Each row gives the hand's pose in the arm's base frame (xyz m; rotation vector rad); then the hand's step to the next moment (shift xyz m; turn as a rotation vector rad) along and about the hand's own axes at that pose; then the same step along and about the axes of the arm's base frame.
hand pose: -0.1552 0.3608 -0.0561 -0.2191 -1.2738 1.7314
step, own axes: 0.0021 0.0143 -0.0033 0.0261 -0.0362 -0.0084
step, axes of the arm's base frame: -0.0073 0.0035 -0.0124 0.0118 0.0258 0.0354
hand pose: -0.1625 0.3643 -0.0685 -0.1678 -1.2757 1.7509
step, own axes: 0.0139 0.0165 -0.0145 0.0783 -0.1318 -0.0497
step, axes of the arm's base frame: -0.0091 0.0196 -0.0144 0.0635 0.0947 0.1139
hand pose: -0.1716 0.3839 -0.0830 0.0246 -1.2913 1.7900
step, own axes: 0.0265 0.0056 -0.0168 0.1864 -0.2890 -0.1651
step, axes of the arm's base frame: -0.0118 0.0296 0.0010 0.1560 0.2601 0.2314
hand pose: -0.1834 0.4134 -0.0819 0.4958 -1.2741 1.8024
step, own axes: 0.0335 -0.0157 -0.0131 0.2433 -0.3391 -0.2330
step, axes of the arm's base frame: -0.0040 0.0275 0.0277 0.1751 0.3508 0.2734
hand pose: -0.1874 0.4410 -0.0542 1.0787 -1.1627 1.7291
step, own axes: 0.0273 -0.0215 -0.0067 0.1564 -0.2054 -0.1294
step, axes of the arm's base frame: 0.0088 0.0162 0.0302 0.1056 0.2026 0.1766
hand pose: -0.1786 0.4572 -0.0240 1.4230 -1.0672 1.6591
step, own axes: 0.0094 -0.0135 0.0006 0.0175 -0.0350 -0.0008
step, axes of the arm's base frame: 0.0109 0.0051 0.0113 0.0283 0.0153 0.0223
